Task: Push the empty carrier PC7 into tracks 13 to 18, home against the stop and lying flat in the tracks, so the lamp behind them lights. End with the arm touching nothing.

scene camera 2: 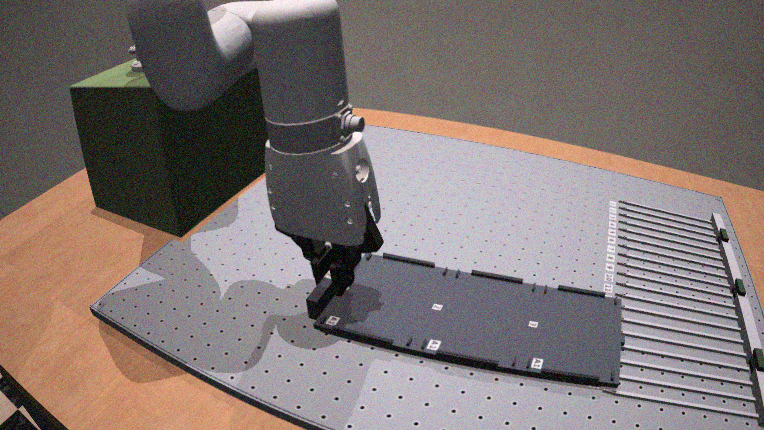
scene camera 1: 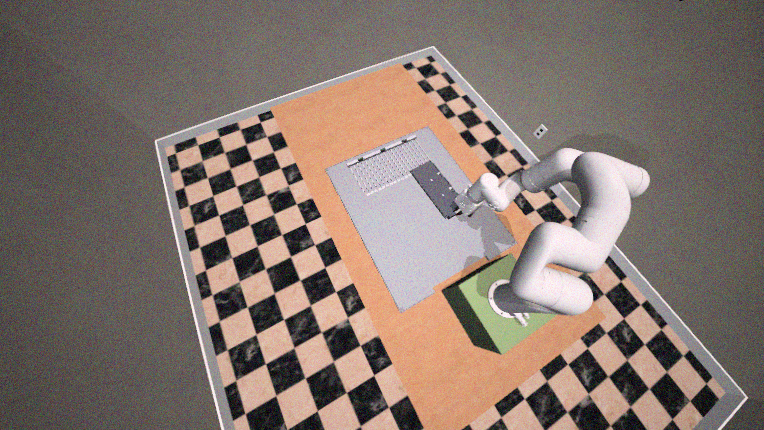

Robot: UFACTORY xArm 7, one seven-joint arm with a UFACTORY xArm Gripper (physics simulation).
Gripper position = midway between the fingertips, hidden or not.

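Observation:
Scene camera 2: my gripper (scene camera 2: 335, 285), a carrier PC7 (scene camera 2: 483, 320). Scene camera 1: the carrier PC7 (scene camera 1: 439, 190) again.

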